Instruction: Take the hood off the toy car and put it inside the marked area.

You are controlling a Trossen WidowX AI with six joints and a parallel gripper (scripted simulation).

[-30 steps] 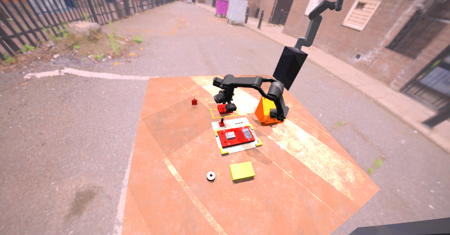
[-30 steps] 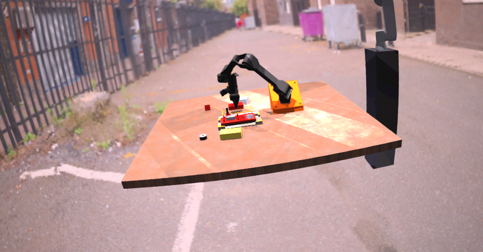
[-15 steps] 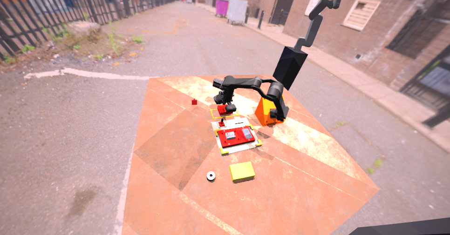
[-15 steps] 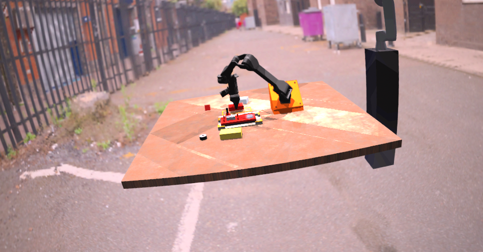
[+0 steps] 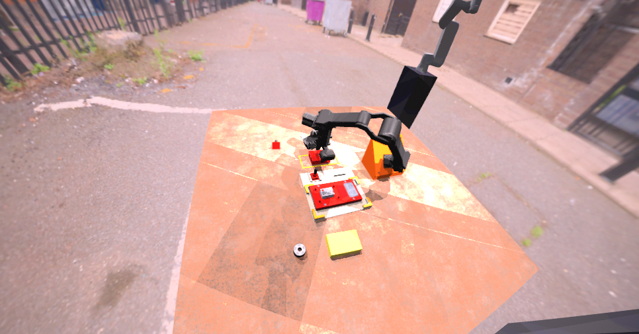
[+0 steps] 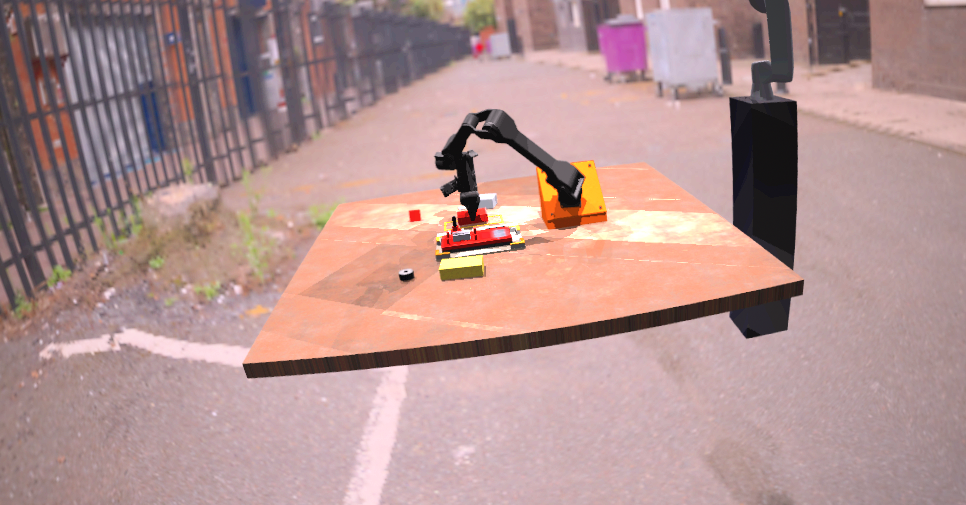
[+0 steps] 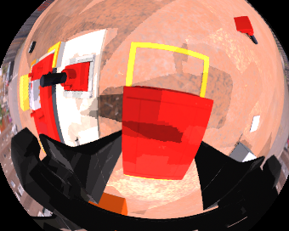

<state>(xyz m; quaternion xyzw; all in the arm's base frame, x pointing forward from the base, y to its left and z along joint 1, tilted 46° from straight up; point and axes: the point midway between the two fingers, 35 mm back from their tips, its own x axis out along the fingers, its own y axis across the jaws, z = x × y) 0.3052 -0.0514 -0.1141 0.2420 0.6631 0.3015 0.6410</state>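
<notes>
My gripper tip is 1 cm below the hood. Also, from my gripper tip: grey block (4 cm behind, 17 cm to the right); yellow block (2 cm ahead, 41 cm to the left).
</notes>
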